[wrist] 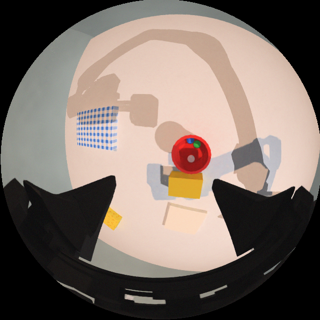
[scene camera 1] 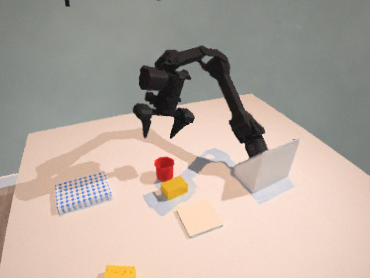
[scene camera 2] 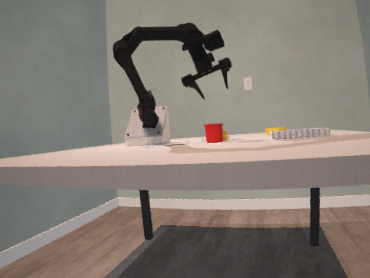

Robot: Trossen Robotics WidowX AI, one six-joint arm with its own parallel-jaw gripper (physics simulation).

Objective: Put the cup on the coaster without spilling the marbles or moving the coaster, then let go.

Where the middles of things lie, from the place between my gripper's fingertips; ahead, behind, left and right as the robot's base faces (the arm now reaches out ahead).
Right now the red cup (wrist: pixel 181 149) is 20 mm behind my hand and 140 mm below it. From my hand the other things lie so: blue-and-white checked block (scene camera 1: pixel 79 193) 270 mm ahead, 20 mm to the right, 160 mm below; then yellow block (wrist: pixel 180 184) 20 mm behind, 80 mm to the left, 150 mm below.
